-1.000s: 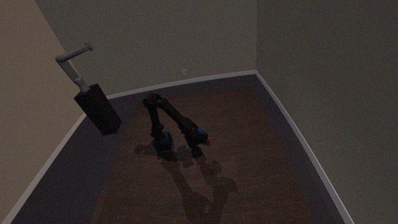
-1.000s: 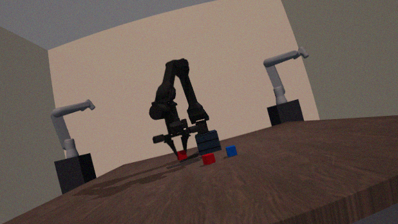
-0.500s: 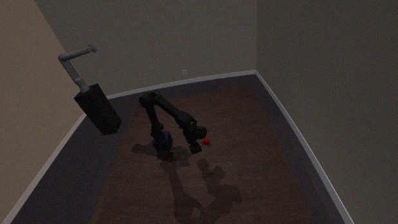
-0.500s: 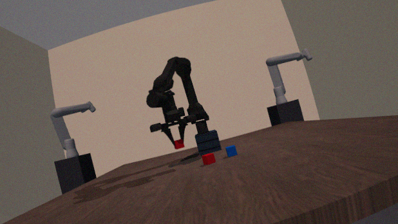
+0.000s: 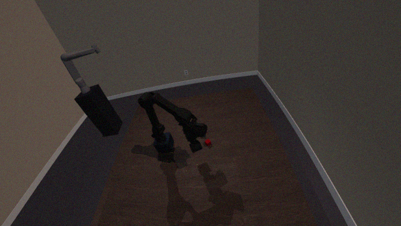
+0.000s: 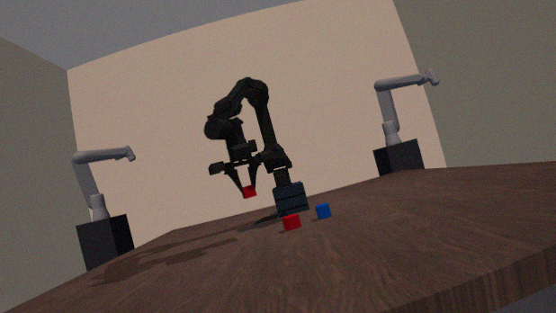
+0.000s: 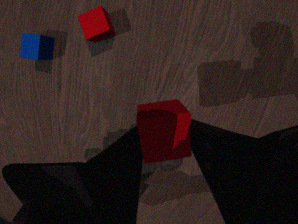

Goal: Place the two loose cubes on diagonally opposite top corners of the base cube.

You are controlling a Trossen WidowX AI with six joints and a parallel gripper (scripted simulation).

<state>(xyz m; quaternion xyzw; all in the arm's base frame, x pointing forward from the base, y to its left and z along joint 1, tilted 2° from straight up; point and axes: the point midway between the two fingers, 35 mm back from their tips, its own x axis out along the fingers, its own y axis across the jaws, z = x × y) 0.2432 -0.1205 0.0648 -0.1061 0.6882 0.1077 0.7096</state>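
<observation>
My gripper tip is now 50 mm short of the blue cube, 190 mm to the right of it and 100 mm above it. From my gripper tip the other things lie so: red cube: right at my gripper tip.
</observation>
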